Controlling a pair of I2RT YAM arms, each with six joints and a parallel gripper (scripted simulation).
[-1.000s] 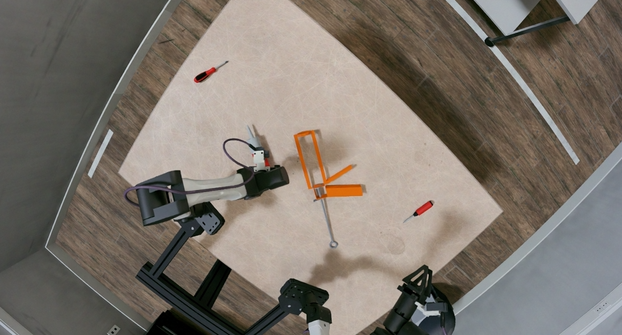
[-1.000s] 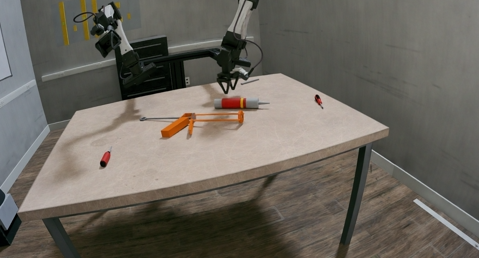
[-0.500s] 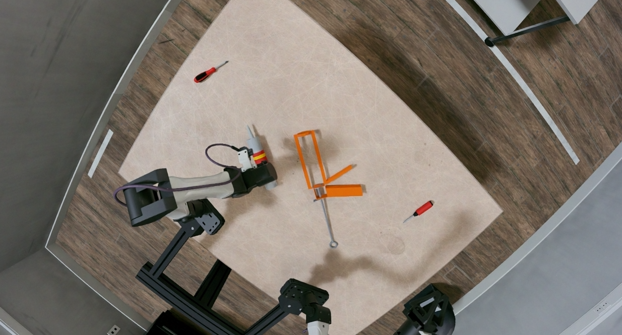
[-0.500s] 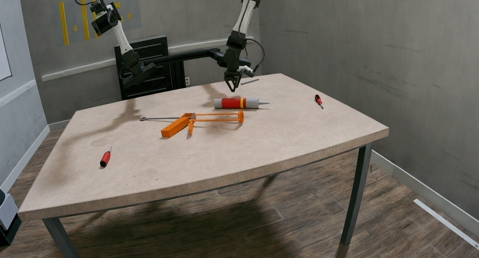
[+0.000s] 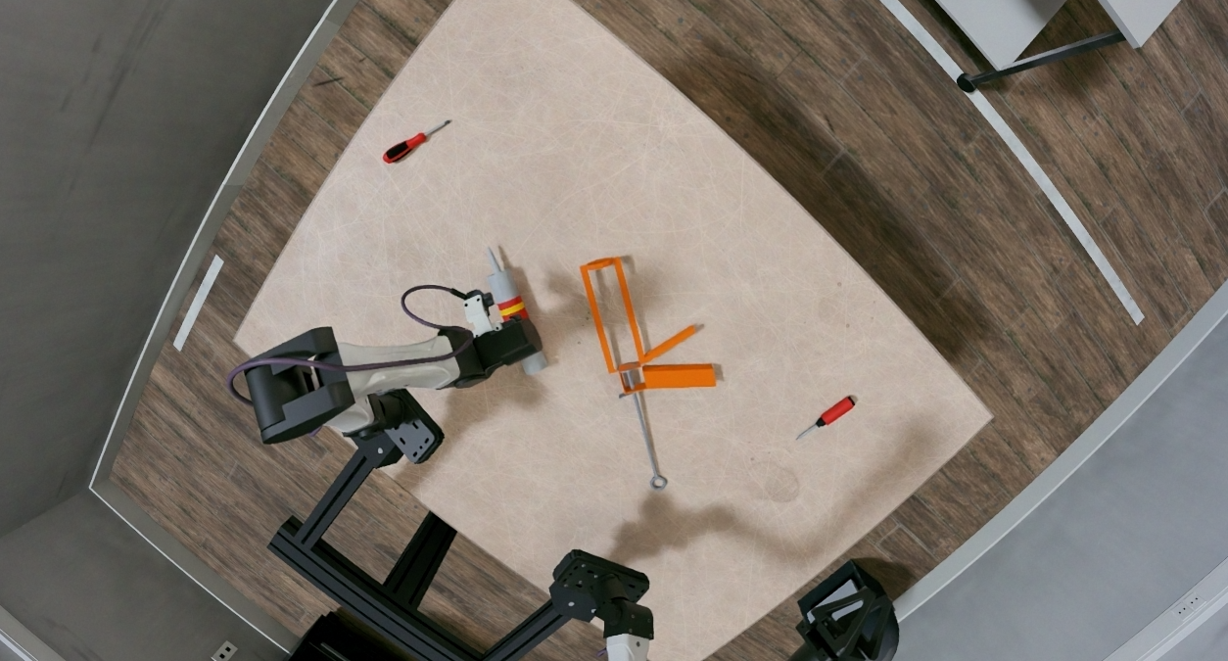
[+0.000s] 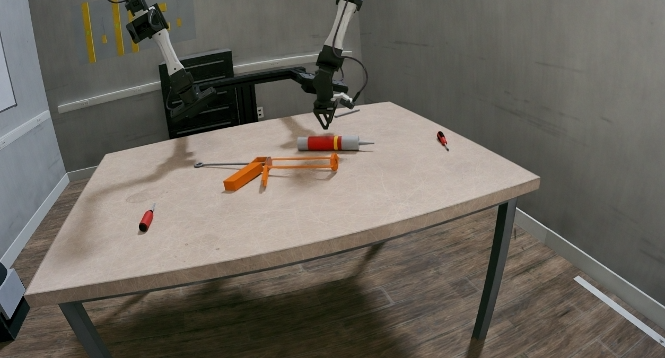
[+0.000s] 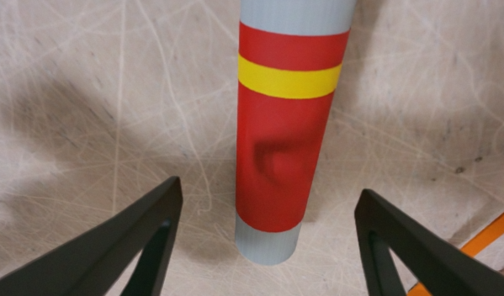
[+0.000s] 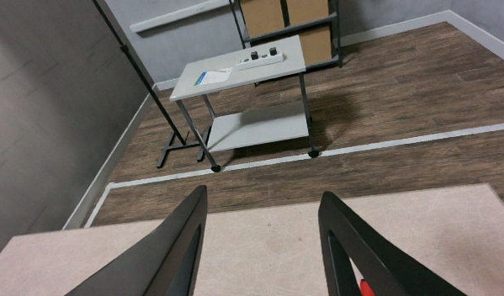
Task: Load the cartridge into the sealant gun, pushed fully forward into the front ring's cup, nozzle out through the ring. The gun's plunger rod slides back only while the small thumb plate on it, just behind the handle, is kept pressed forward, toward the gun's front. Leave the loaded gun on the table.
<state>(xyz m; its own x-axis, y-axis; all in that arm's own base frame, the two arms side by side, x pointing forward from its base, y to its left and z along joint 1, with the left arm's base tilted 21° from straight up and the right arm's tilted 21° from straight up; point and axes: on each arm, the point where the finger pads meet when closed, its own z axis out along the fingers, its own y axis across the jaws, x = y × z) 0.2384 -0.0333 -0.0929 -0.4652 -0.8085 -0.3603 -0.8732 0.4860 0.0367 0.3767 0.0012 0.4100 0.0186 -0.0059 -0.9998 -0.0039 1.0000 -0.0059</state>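
Observation:
The cartridge lies 7 cm below my left hand, 2 cm to the left of it and 2 cm ahead of it. From my left hand the other things lie so: plunger rod (36 cm to the right, 8 cm below, 1 cm ahead); orange sealant gun (28 cm to the right, 10 cm ahead, 7 cm below); thumb plate (28 cm to the right, 7 cm below, 6 cm ahead).

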